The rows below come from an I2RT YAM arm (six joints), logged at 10 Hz.
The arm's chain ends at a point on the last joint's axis. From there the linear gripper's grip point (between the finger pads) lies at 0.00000 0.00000 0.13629 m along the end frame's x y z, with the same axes.
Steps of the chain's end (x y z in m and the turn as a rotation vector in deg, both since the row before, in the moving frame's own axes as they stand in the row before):
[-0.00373 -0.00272 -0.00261 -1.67 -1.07 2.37]
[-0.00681 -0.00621 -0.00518 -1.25 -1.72 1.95]
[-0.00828 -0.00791 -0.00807 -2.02 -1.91 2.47]
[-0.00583 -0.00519 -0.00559 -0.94 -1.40 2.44]
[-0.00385 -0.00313 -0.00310 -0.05 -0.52 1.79]
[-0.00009 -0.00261 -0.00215 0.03 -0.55 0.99]
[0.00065 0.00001 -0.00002 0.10 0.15 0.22]
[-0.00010 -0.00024 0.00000 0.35 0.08 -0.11]
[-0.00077 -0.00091 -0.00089 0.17 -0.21 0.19]
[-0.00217 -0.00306 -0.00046 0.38 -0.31 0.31]
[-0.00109 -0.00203 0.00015 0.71 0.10 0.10]
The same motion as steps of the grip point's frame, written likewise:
[-0.00636 0.00120 -0.00269 -1.67 -1.07 2.37]
[-0.01095 -0.00331 -0.00527 -1.25 -1.72 1.95]
[-0.01292 -0.00321 -0.00823 -2.02 -1.91 2.47]
[-0.00921 -0.00303 -0.00565 -0.94 -1.40 2.44]
[-0.00509 -0.00303 -0.00311 -0.05 -0.52 1.79]
[-0.00140 -0.00269 -0.00216 0.03 -0.55 0.99]
[0.00101 -0.00023 -0.00002 0.10 0.15 0.22]
[0.00009 -0.00107 0.00000 0.35 0.08 -0.11]
[-0.00127 -0.00132 -0.00089 0.17 -0.21 0.19]
[-0.00290 -0.00397 -0.00046 0.38 -0.31 0.31]
[-0.00085 -0.00372 0.00014 0.71 0.10 0.10]

